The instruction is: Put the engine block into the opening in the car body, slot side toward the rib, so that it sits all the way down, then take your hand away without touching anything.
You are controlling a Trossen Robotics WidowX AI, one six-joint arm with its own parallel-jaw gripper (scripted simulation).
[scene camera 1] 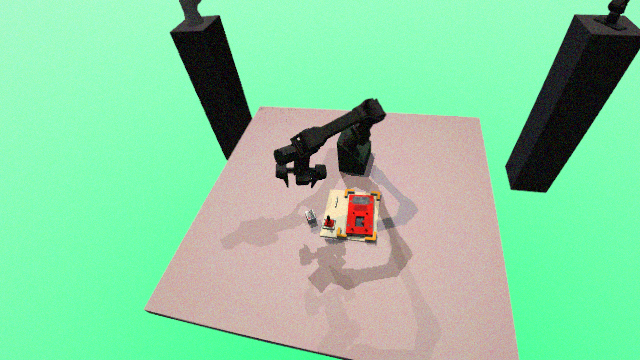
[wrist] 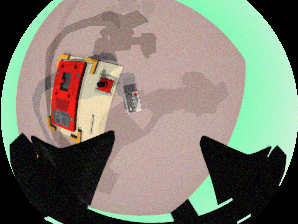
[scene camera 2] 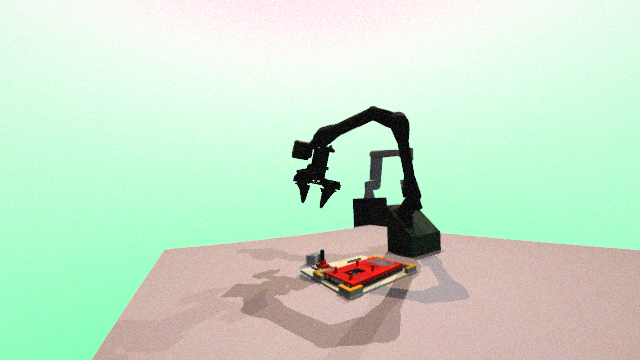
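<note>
I find my gripper (scene camera 2: pixel 311 205) (scene camera 1: pixel 299 187) (wrist: pixel 159 139) open, and it holds nothing. There is also a red car body (scene camera 2: pixel 366 272) (scene camera 1: pixel 360 208) that I can see.
</note>
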